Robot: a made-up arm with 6 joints.
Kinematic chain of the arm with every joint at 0, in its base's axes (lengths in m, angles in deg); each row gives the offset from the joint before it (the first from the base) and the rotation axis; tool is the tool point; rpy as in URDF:
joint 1: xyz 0 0 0.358 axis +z
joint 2: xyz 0 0 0 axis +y
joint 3: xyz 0.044 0 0.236 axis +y
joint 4: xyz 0.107 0 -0.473 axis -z
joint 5: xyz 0 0 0 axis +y
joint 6: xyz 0.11 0 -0.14 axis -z
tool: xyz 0 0 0 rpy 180 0 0
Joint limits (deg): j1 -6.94..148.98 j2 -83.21..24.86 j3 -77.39..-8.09 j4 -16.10..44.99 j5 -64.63..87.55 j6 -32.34..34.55
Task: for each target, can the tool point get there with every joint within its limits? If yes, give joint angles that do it. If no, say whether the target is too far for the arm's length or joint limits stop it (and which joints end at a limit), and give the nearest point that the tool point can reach.
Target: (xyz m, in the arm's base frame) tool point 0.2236 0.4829 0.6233
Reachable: yes | joints 74.20 -25.79 -42.14 29.94 -32.21 25.67
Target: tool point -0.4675 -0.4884 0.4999
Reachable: no: joint limits stop it (at a limit: joint 2, joint 3, joint 5) | nearest point -0.2419 -0.2527 0.9318 | short by 0.541 m
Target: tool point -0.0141 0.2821 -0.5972
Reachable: no: too far | nearest point -0.0110 0.2208 -0.1043 | short by 0.497 m
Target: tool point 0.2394 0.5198 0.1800
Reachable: yes | joints 69.55 3.84 -39.44 31.53 10.90 11.29
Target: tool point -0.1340 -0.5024 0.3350
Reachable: no: joint limits stop it (at a limit: joint 1, joint 2, joint 3, joint 4, joint 5) | nearest point -0.0322 -0.0921 -0.0135 | short by 0.548 m
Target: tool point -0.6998 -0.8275 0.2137
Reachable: no: too far | nearest point -0.2942 0.0654 0.1199 | short by 0.985 m
